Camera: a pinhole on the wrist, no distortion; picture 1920 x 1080 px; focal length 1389.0 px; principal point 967.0 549.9 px. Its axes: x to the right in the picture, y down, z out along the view. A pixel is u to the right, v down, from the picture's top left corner.
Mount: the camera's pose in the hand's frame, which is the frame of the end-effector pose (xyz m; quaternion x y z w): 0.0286 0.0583 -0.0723 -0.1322 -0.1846 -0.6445 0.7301
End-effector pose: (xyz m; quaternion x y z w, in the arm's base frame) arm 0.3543 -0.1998 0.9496 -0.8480 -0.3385 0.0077 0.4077
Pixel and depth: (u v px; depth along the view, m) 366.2 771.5 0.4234
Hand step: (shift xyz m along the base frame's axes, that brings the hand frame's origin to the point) 0.1952 -0.0031 -0.4322
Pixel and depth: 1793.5 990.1 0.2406
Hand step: 0.0376 0.1795 -0.1462
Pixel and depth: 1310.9 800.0 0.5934
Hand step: 0.0287 0.3292 -0.4670
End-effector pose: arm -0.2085 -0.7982 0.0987 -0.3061 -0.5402 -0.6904 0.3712
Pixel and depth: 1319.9 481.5 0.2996
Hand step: 0.1084 0.2080 0.1068
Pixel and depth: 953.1 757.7 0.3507
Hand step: 0.1661 0.1974 0.2070
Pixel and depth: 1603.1 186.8 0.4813
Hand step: 0.1189 0.4534 0.0302
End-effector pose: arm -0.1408 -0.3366 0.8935 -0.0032 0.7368 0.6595 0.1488
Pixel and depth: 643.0 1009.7 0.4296
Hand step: -0.1230 0.3359 0.2920
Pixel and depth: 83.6 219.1 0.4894
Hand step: 0.1009 0.2555 0.5339
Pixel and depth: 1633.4 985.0 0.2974
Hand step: -0.0593 0.2839 0.0235
